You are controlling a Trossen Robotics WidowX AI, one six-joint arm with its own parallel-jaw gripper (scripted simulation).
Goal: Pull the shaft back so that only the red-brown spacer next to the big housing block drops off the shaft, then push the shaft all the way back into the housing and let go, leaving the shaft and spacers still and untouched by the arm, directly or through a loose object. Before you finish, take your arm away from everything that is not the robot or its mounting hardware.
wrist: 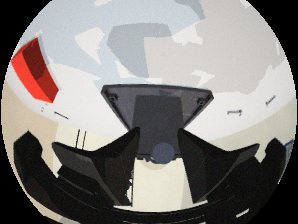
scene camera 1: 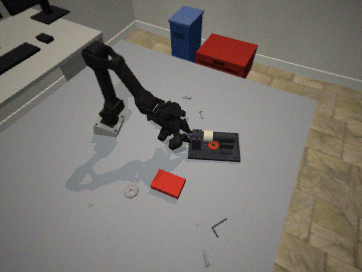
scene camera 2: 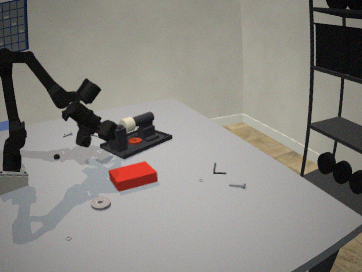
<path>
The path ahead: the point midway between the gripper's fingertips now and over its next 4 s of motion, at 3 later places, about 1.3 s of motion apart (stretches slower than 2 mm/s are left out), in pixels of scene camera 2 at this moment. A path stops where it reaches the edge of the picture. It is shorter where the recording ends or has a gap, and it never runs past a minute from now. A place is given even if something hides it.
My gripper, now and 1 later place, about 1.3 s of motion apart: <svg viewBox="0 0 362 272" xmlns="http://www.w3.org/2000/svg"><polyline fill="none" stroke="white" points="111,137 73,135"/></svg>
</path>
